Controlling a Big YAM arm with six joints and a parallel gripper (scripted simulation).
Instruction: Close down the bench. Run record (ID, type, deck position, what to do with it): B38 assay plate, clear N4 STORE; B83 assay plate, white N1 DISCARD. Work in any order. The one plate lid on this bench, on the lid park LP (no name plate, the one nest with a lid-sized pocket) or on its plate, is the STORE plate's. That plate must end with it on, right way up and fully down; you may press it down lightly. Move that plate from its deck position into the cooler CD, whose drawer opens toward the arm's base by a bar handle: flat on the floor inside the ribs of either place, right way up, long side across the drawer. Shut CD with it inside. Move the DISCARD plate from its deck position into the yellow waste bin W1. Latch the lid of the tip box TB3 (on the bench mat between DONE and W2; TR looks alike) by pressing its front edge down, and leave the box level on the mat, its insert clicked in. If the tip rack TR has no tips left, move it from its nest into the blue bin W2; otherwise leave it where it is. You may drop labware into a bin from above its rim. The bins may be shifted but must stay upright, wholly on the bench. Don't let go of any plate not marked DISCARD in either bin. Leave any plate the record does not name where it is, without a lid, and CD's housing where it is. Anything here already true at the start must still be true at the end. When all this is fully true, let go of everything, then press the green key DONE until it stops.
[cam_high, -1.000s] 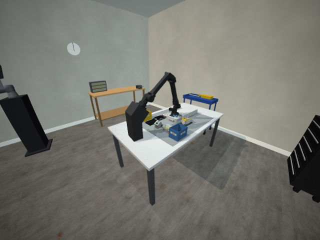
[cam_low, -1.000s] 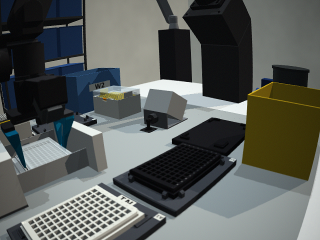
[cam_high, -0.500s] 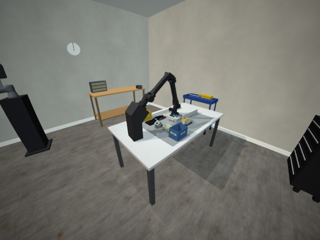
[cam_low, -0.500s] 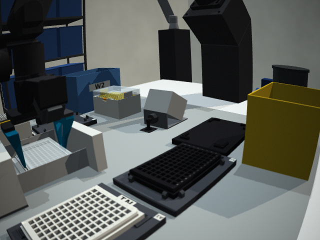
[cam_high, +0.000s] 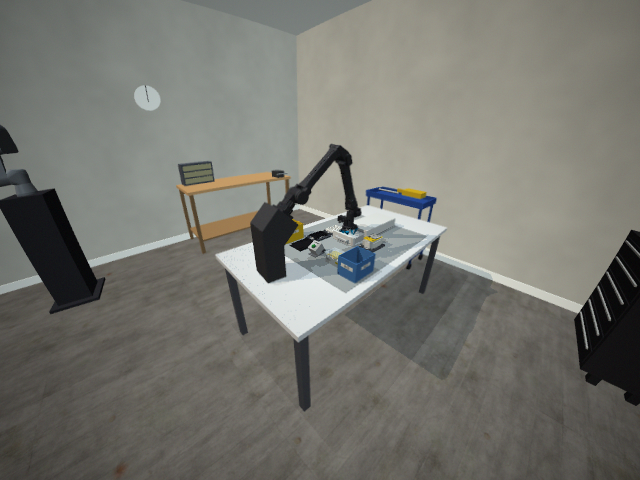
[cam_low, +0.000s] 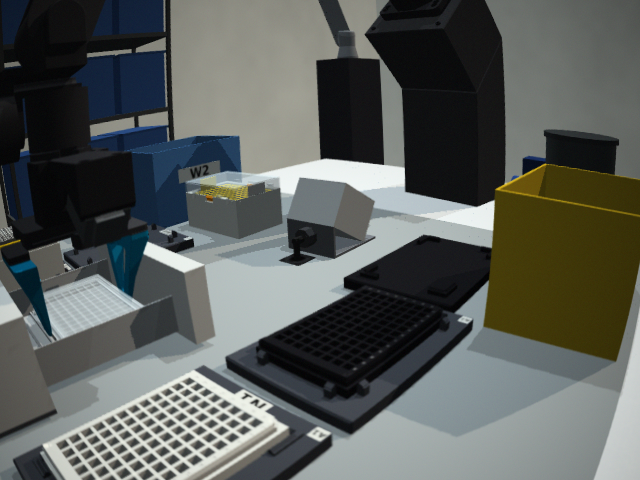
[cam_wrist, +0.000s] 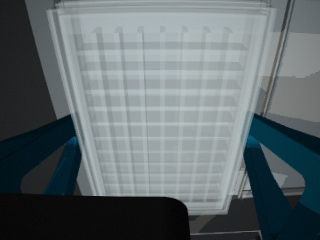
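The clear plate lid lies right at my hand. From my hand the other things lie so: white plate (190 mm to the left, 20 mm ahead, 10 mm below); cooler drawer (30 mm ahead); clear plate (right at my hand).
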